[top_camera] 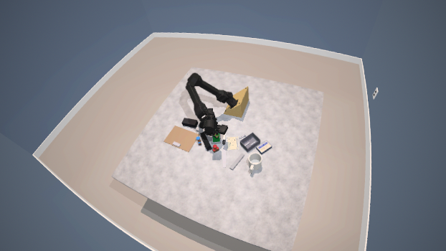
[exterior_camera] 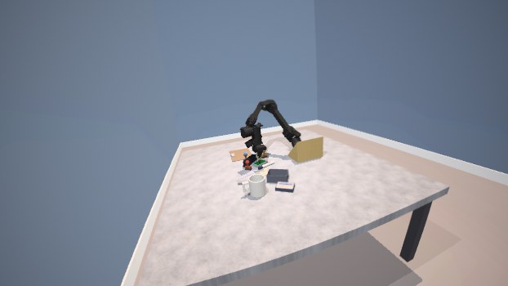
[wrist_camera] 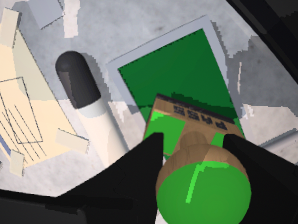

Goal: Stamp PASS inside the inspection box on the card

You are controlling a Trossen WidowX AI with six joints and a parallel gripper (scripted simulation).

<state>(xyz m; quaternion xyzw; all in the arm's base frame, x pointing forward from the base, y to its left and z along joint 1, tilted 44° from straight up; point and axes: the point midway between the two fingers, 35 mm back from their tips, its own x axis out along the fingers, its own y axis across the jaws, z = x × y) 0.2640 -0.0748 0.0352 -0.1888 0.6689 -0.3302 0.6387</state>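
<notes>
Now: gripper tip 5 cm above the green ink pad. Round my gripper tip: black bar (6 cm to the right, 4 cm below, 4 cm ahead); dark-capped marker (6 cm to the left, 5 cm below, 1 cm behind); green stamp (right at my gripper tip).
</notes>
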